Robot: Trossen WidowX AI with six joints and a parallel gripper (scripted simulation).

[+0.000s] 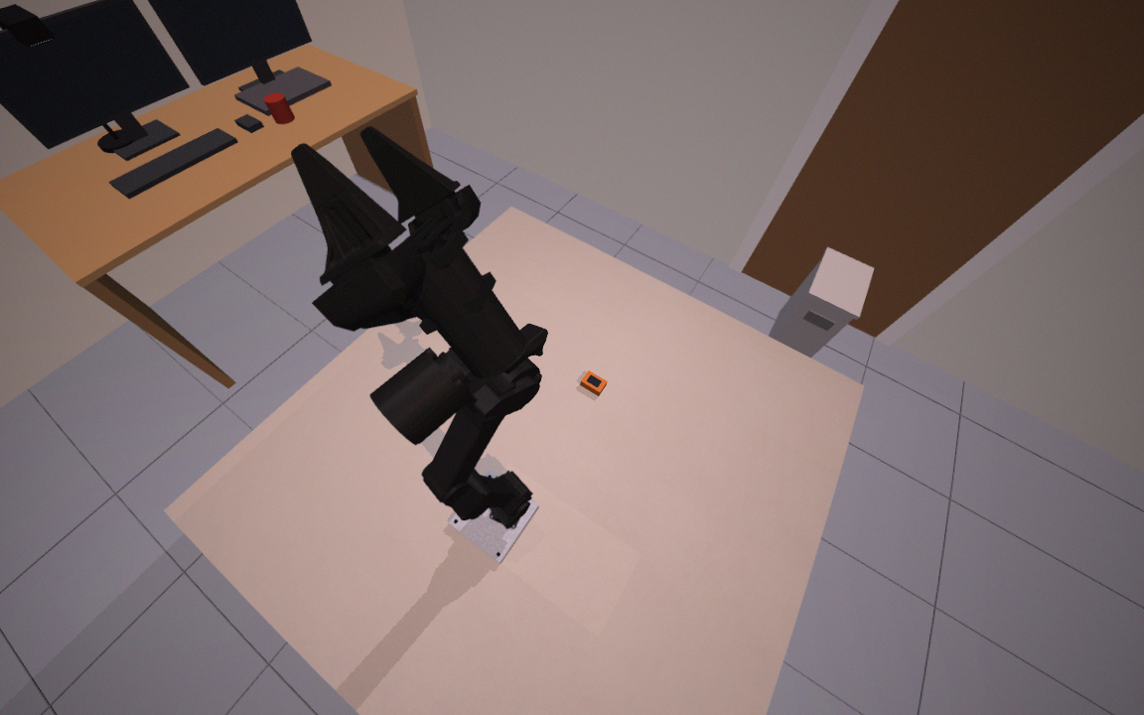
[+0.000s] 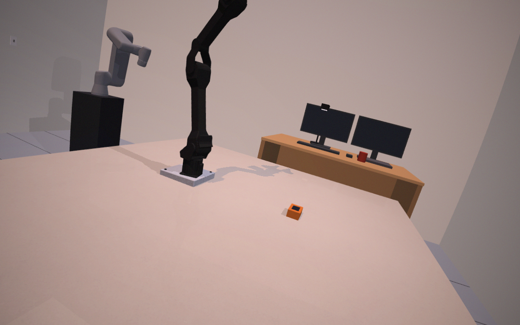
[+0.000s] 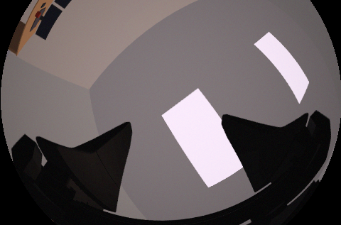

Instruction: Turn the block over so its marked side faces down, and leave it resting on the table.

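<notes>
My gripper tip is now 810 mm above the orange block, 320 mm short of it and 160 mm to the left of it.
</notes>
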